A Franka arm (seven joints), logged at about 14 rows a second.
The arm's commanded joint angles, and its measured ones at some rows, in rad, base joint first. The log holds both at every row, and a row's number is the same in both.
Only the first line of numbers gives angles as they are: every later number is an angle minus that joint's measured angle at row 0.
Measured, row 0:
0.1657 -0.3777 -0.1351 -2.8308 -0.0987 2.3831 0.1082
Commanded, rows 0 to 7:
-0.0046 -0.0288 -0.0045 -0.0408 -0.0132 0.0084 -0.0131
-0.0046 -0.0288 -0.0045 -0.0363 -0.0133 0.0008 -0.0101
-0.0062 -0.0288 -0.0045 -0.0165 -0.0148 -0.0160 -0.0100
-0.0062 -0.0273 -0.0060 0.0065 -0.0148 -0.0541 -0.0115
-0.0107 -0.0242 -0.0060 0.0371 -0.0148 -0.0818 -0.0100
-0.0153 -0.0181 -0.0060 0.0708 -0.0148 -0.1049 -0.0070
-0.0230 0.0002 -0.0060 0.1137 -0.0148 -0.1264 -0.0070
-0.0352 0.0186 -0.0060 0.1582 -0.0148 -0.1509 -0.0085
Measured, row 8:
-0.0131 0.0001 -0.0020 0.0798 -0.0019 -0.0979 0.0000
